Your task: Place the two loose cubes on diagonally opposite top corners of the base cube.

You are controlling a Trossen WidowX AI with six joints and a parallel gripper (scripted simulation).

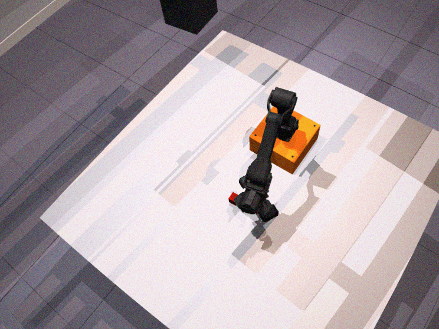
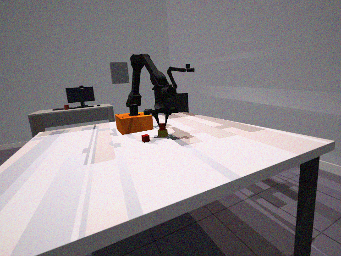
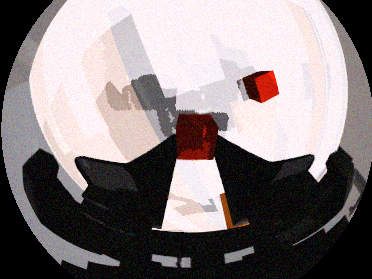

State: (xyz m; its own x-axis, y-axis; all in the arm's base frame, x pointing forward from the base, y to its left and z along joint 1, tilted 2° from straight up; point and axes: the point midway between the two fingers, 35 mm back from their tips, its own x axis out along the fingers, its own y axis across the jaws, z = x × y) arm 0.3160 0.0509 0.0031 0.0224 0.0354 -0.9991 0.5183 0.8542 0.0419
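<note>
The yellow base cube is 20 mm behind my gripper tip, 10 mm to the left of it and 40 mm below it.
</note>
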